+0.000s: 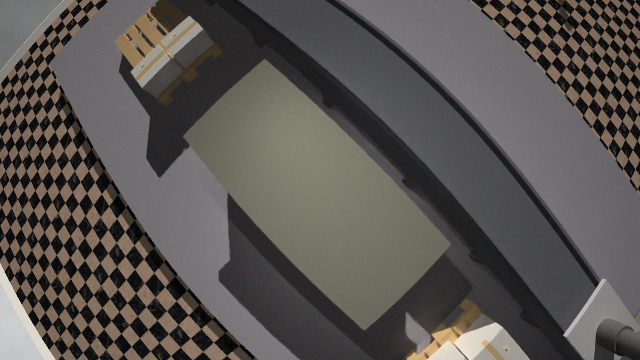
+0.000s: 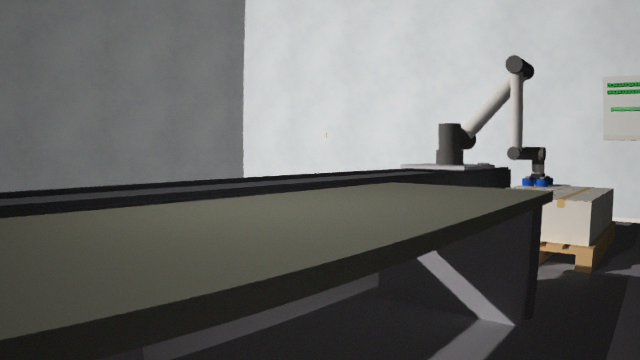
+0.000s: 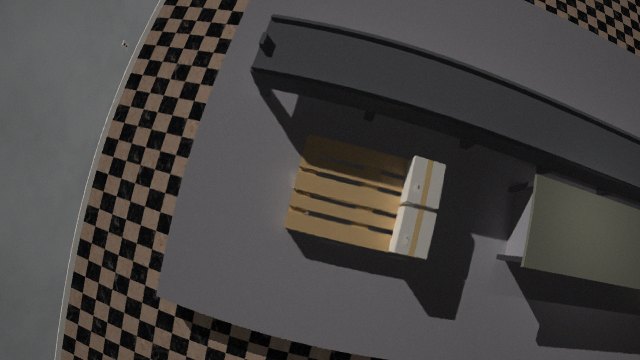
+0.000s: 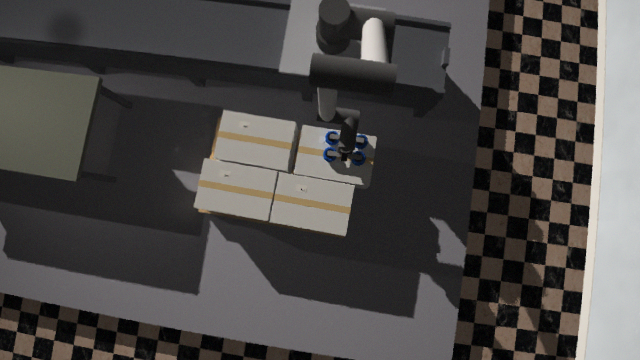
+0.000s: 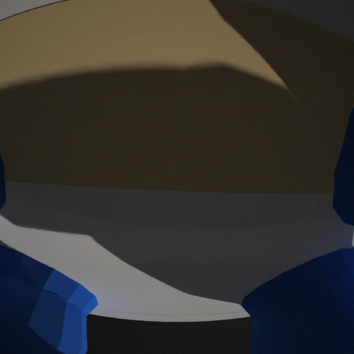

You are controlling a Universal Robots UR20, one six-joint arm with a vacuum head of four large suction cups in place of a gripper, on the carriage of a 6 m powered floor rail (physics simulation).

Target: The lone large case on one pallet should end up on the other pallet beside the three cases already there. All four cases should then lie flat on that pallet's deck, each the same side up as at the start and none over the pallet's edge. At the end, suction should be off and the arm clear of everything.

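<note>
My suction gripper has its four blue cups down on the top of a large white case with a tan tape strip. This case is at the back right of the south pallet, level and tape up, its top about level with the others. Whether its underside touches the deck is hidden. Three like cases lie flat beside it: back left, front left and front right. Narrow gaps show between the back right case and its neighbours.
A long green-grey table stands between the pallets. The north pallet bears two white boxes along one side. The floor rail runs behind.
</note>
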